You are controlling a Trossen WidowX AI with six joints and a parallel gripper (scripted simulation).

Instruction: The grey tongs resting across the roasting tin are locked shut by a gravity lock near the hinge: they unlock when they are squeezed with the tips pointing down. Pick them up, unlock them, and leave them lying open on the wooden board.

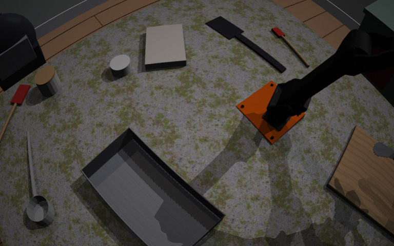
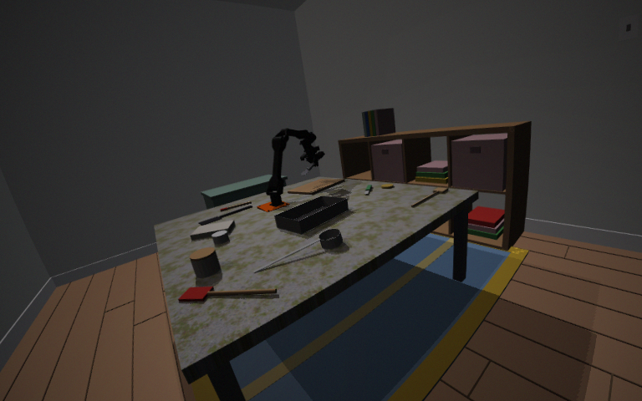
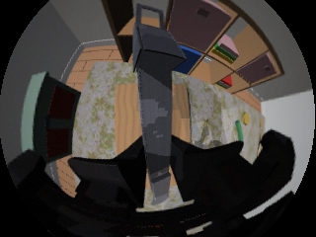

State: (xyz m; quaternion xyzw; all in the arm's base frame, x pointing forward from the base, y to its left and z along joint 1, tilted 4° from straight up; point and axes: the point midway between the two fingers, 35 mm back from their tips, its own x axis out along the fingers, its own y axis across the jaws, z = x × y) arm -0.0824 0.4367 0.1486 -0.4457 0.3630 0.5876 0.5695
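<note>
The wooden board lies 14 cm below my gripper tip, 4 cm to the right of it and 1 cm ahead of it. The rest, counted from my gripper tip: roasting tin: 52 cm to the right, 46 cm ahead, 11 cm below; black spatula: 70 cm to the right, 14 cm below, 11 cm behind; pale block: 85 cm to the right, 13 cm below, 10 cm ahead.
</note>
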